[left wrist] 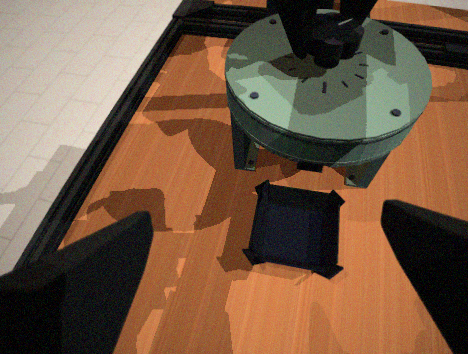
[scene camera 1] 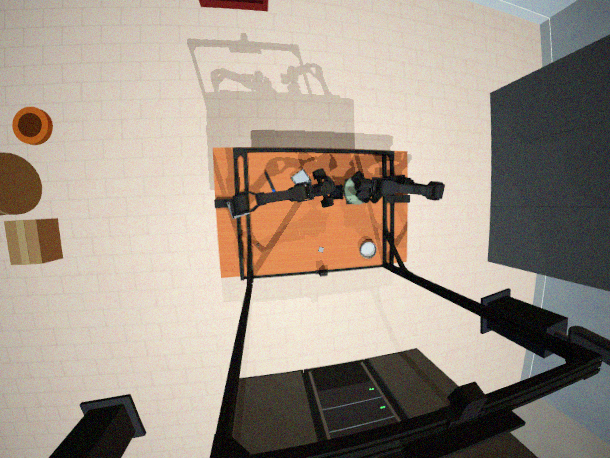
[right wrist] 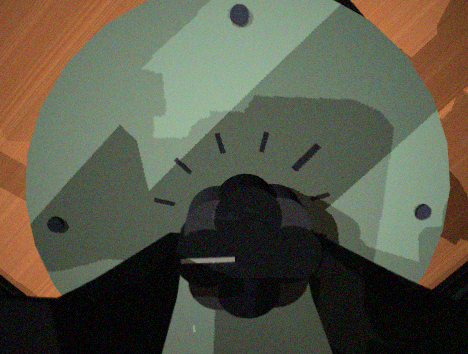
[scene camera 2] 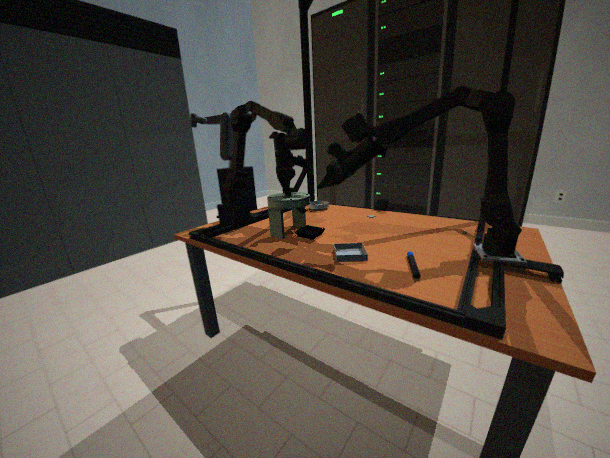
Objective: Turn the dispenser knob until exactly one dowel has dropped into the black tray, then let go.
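Pixels of known places: left gripper, fingertip midpoint: point(left wrist: 265, 217) point(scene camera 2: 322, 185); right gripper, fingertip midpoint: point(left wrist: 323, 46) point(right wrist: 243, 246) point(scene camera 2: 286, 193); left arm's base at its link origin: point(scene camera 2: 498, 251); right arm's base at its link origin: point(scene camera 2: 233, 205).
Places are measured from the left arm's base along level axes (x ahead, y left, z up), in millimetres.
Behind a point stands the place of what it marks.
Observation:
The green round dispenser point(scene camera 1: 352, 194) @[x 621, y -122, z 114 mm] point(scene camera 2: 276, 202) @[x 673, y -28, z 105 mm] point(left wrist: 320, 125) @[x 594, y -90, z 113 mm] point(right wrist: 200, 85) @[x 628, y -144, z 113 mm] stands on legs. Its dark lobed knob point(left wrist: 327, 52) @[x 642, y -100, z 135 mm] point(right wrist: 247, 210) @[x 649, y -116, z 142 mm] sits in the middle of the top. In the right wrist view the knob's pale line points left and the long tick is at its upper right. My right gripper point(left wrist: 323, 46) @[x 667, y -105, z 123 mm] point(right wrist: 243, 246) @[x 667, y -105, z 123 mm] is shut on the knob from above. The black tray point(scene camera 2: 310, 231) @[x 584, y -121, z -27 mm] point(left wrist: 287, 230) @[x 578, y -81, z -30 mm] lies in front of the dispenser's outlet; no dowel shows in it, though its inside is dark. My left gripper point(scene camera 2: 321, 186) @[x 506, y -44, z 164 mm] point(left wrist: 265, 217) @[x 506, y -44, z 164 mm] is open and empty, above and short of the tray.
A grey open box point(scene camera 1: 300, 177) @[x 397, y 61, z -31 mm] point(scene camera 2: 350, 253) @[x 396, y 40, z -31 mm] and a dark marker with a blue end point(scene camera 1: 270, 181) @[x 220, y 88, z -17 mm] point(scene camera 2: 414, 267) @[x 215, y 118, z -16 mm] lie on the table. A round dish point(scene camera 1: 367, 248) @[x 677, y -491, z -22 mm] point(scene camera 2: 318, 205) @[x 657, y -449, z -2 mm] and a small pale piece point(scene camera 1: 321, 249) @[x 388, y -394, z -29 mm] point(scene camera 2: 371, 216) @[x 383, y -388, z -29 mm] lie farther off. A black frame point(scene camera 2: 350, 288) @[x 355, y 246, z -25 mm] runs along the table edge.

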